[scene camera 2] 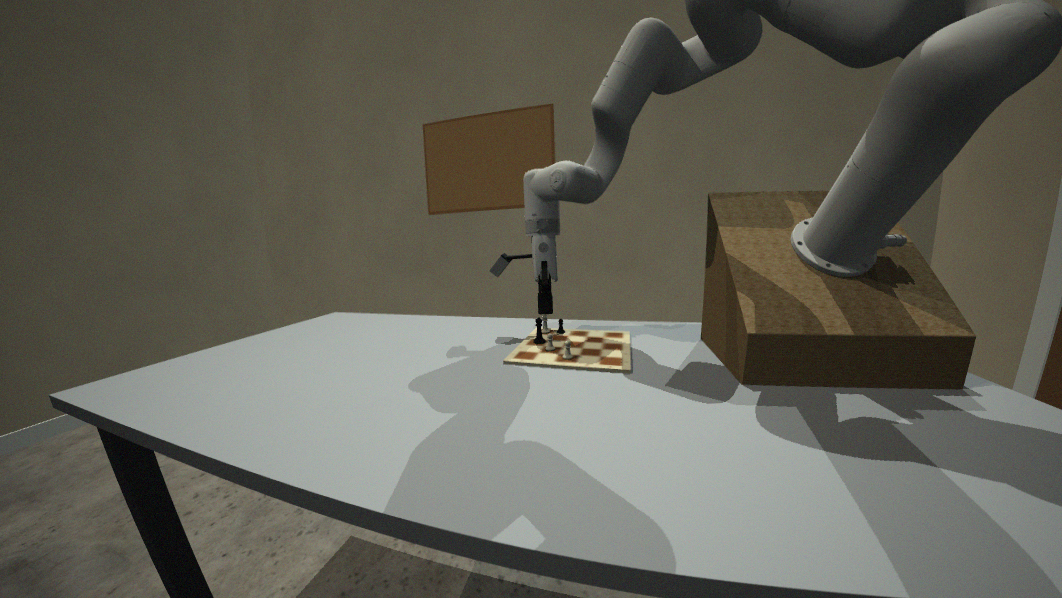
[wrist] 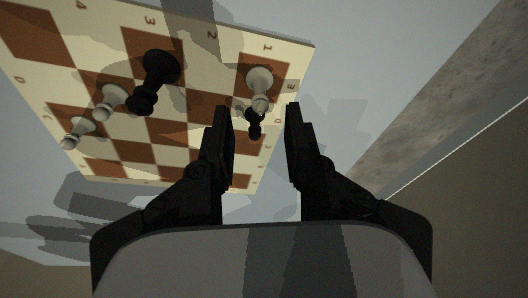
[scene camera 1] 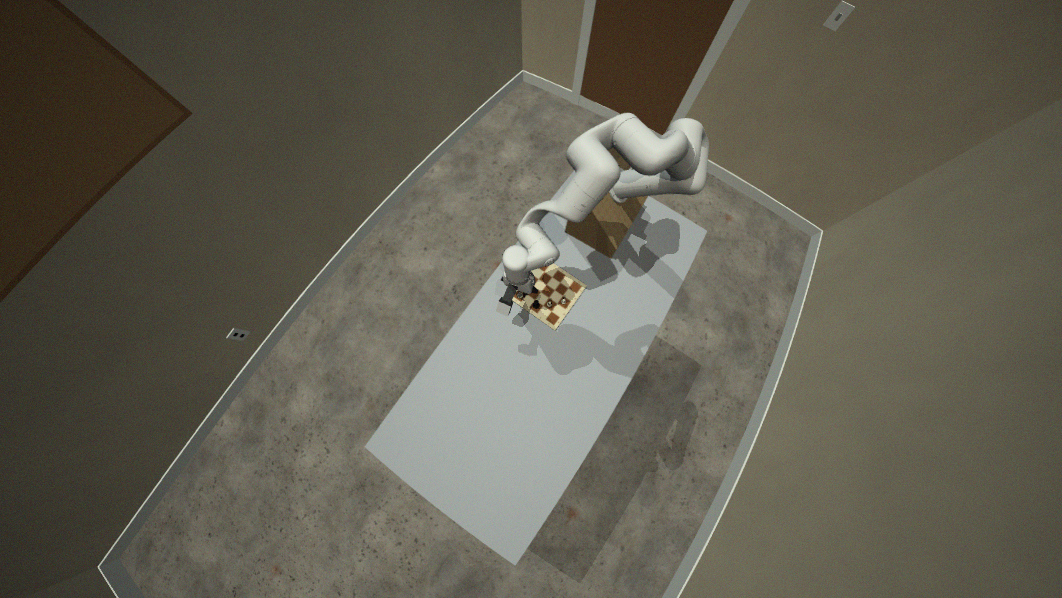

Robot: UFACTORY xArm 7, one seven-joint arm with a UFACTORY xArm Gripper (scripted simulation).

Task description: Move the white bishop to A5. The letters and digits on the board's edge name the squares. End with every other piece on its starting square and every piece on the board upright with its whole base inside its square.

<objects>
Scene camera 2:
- gripper: 545, 311
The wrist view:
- gripper: 258, 121
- tall black piece: 161, 67
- white bishop: 259, 79
</objects>
